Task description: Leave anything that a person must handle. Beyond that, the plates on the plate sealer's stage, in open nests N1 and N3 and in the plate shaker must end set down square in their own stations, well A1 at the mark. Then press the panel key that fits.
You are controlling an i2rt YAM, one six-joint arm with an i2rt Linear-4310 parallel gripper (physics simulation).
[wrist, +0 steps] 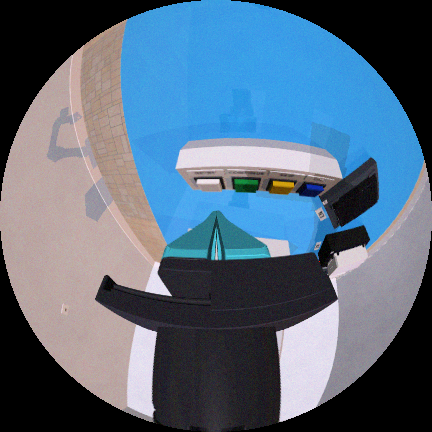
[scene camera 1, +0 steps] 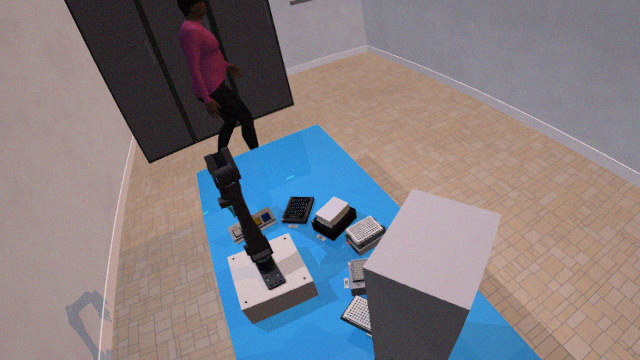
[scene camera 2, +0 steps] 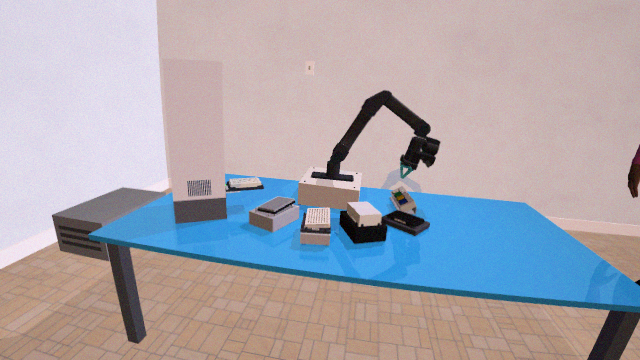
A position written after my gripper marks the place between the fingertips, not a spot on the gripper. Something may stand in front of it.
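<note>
Button panel (wrist: pixel 212 164) in sight. My gripper (wrist: pixel 215 216) shut, holding nothing.
</note>
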